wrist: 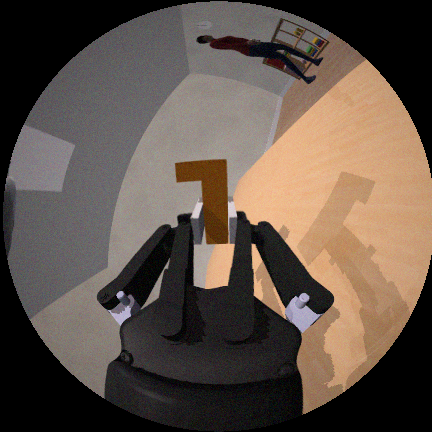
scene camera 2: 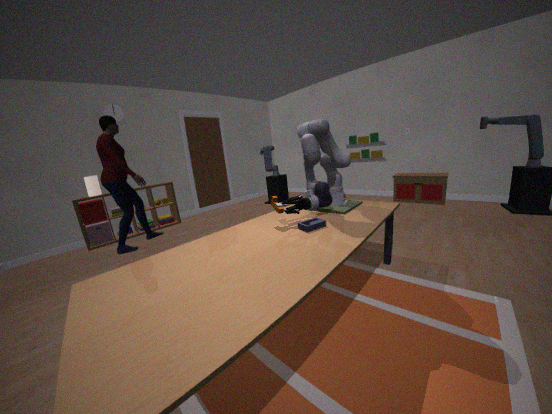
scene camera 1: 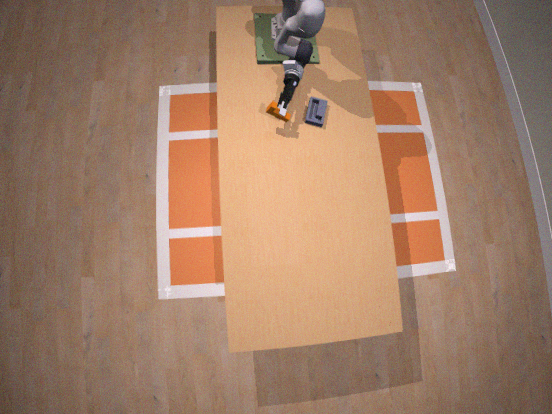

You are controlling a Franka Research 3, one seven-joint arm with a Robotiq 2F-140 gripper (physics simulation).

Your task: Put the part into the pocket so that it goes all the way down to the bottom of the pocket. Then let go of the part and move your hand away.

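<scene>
An orange L-shaped part (scene camera 1: 273, 109) (scene camera 2: 275, 201) (wrist: 215, 200) is held above the table. My gripper (scene camera 1: 282, 108) (wrist: 215, 206) is shut on its long leg; the short leg sticks out to the left beyond the fingertips in the wrist view. The gripper lies nearly level, and the shadow of part and gripper falls on the table apart from them. The dark grey-blue block (scene camera 1: 310, 118) (scene camera 2: 312, 227) with the pocket lies on the table, right of the part in scene camera 1. The pocket opens upward. The block does not show in the wrist view.
The wooden table (scene camera 1: 305, 225) (scene camera 2: 200, 280) bears the arm's green base plate (scene camera 1: 265, 52) (scene camera 2: 350, 206) at its far end, behind the block. A person (scene camera 2: 117, 165) (wrist: 240, 45) stands beyond the table near a shelf unit (scene camera 2: 171, 200).
</scene>
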